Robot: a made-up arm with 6 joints.
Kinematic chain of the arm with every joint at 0, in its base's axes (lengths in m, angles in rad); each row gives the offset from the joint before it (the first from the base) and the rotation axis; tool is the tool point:
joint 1: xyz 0 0 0.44 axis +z
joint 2: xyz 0.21 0 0 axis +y
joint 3: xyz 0 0 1.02 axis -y
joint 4: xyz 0 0 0.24 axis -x
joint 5: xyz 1.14 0 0 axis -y
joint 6: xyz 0.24 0 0 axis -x
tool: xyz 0 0 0
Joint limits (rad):
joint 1: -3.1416..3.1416
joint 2: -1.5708..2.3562
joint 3: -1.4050..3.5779
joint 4: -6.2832..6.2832
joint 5: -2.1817..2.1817
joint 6: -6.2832..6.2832
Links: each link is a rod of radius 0.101 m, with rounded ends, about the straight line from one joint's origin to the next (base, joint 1, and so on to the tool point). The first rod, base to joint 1, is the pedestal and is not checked.
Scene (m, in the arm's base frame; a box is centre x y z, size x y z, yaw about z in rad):
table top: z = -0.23
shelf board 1: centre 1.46 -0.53 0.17 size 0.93 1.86 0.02 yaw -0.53
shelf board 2: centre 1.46 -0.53 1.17 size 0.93 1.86 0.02 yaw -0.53
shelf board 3: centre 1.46 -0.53 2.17 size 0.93 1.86 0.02 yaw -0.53
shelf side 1: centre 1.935 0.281 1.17 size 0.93 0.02 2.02 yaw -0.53
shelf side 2: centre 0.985 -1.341 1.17 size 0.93 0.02 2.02 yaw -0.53
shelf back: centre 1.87 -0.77 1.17 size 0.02 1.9 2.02 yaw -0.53
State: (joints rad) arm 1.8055 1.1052 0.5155 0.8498 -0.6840 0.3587
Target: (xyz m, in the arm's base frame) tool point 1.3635 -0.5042 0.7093
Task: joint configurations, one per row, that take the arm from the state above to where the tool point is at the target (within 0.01 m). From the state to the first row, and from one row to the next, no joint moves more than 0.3 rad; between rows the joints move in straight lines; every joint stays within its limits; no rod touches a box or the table.
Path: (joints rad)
1: 1.8820 1.0038 0.7939 0.9385 -0.7754 0.3587
2: 1.9585 0.9024 1.0723 1.0273 -0.8667 0.3587
3: 2.0350 0.8011 1.3507 1.1160 -0.9581 0.3587
4: 2.1115 0.6997 1.6291 1.2048 -1.0494 0.3587
5: 2.1880 0.5983 1.9075 1.2935 -1.1408 0.3587
6: 2.2645 0.4969 2.1859 1.3823 -1.2321 0.3587
7: 2.3410 0.3955 2.4643 1.4710 -1.3235 0.3587
8: 2.4175 0.2941 2.7427 1.5598 -1.4148 0.3587
9: 2.4940 0.1928 3.0211 1.6485 -1.5062 0.3587
10: 2.5705 0.0914 3.2995 1.7373 -1.5975 0.3587
11: 2.6469 -0.0100 3.5779 1.8260 -1.6889 0.3587
12: 2.6563 -0.1767 3.3834 1.6058 -1.4030 0.3587
13: 2.6657 -0.3433 3.1889 1.3855 -1.1172 0.3587
14: 2.6751 -0.5100 2.9944 1.1653 -0.8313 0.3587

